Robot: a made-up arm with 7 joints.
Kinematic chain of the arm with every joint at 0, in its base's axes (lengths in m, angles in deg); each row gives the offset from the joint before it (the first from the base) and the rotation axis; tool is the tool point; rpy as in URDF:
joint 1: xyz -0.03 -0.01 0.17 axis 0 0.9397 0.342
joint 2: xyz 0 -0.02 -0.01 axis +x
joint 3: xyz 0 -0.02 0.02 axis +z
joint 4: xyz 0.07 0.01 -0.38 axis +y
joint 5: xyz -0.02 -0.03 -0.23 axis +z
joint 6: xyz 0 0 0.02 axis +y
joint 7: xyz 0 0.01 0.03 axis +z
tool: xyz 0.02 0 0.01 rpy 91.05 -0.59 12.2
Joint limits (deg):
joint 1: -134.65..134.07
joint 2: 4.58..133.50
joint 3: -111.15..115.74
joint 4: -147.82..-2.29
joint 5: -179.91..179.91
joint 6: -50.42..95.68
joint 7: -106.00..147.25
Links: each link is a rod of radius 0.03 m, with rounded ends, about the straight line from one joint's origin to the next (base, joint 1, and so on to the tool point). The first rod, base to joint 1, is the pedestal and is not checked.
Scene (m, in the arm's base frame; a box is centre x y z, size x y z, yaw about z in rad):
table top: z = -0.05
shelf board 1: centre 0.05 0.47 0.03 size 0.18 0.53 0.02 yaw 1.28
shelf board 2: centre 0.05 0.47 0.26 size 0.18 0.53 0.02 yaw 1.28
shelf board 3: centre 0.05 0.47 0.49 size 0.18 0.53 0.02 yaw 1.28
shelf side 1: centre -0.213 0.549 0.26 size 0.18 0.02 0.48 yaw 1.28
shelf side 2: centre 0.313 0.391 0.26 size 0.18 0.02 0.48 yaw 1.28
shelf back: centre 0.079 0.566 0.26 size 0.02 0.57 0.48 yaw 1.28
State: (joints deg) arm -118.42 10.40 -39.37 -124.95 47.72 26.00 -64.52
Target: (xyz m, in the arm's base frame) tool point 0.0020 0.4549 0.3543
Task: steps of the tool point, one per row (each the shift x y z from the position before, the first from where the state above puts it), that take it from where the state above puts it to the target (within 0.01 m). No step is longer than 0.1 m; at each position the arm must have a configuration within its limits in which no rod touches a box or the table.
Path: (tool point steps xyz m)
1: 0.0217 0.0579 0.0617
2: 0.0139 0.0750 0.0482
3: 0.0020 0.0866 0.0311
4: -0.0123 0.0914 0.0120
5: -0.0269 0.0889 -0.0075
6: -0.0396 0.0797 -0.0256
7: -0.0485 0.0654 -0.0412
8: -0.0520 0.0484 -0.0531
9: 0.0004 0.0491 0.0047
10: 0.0089 0.0458 0.0005
11: 0.0170 0.0401 -0.0020
12: 0.0237 0.0323 -0.0032

